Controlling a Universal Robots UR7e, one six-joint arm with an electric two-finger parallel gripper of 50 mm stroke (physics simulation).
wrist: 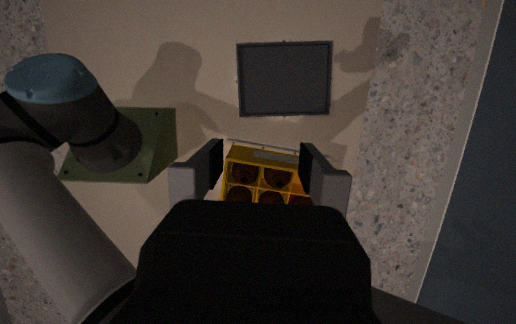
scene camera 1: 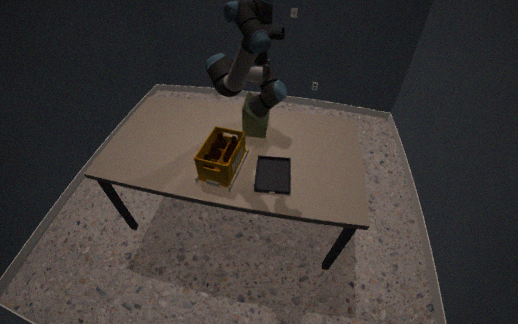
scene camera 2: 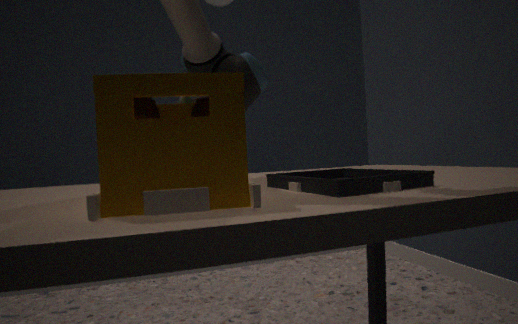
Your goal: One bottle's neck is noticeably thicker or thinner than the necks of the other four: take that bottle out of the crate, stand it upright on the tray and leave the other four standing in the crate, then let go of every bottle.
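Seen in the pictures: gripper, fingertip midpoint: (wrist: 261, 156) (scene camera 1: 265, 75); arm's base at its link origin: (wrist: 110, 145) (scene camera 1: 256, 107).
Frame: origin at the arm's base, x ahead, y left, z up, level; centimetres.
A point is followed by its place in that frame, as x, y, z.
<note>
The yellow crate (scene camera 1: 213, 175) @(52.1, -18.9, -8.3) (scene camera 2: 172, 145) @(51.9, -19.7, -7.4) (wrist: 240, 153) @(30.4, -5.0, -4.7) stands upright on the table, with dark brown bottles inside. In the wrist view two bottles (wrist: 244, 175) @(31.4, -9.2, 0.4) (wrist: 278, 178) @(39.5, -10.5, 0.3) stand in the row nearest the tray, and parts of more show behind them, cut off by the gripper body. Which neck differs in thickness I cannot tell in this dim light. The dark tray (scene camera 1: 273, 175) @(43.4, 12.8, -15.3) (scene camera 2: 345, 186) @(55.4, 3.9, -14.3) (wrist: 285, 79) @(43.5, 12.8, -15.3) lies flat beside the crate and holds no bottle. My gripper (wrist: 261, 156) @(35.5, 6.0, 41.1) is open and empty, high above the table; its fingers frame the crate in the wrist view.
The green robot base block (scene camera 1: 255, 124) @(11.1, 0.3, -5.1) (wrist: 162, 135) @(11.1, 0.8, -4.6) stands behind the crate, with the arm rising from it. Low light clips (scene camera 2: 176, 201) @(53.1, -19.8, -14.3) sit against the crate's foot, and small ones (scene camera 2: 392, 186) @(56.4, 12.0, -15.0) at the tray. The table's front edge (scene camera 1: 225, 205) @(64.8, -11.3, -16.5) runs close before both.
</note>
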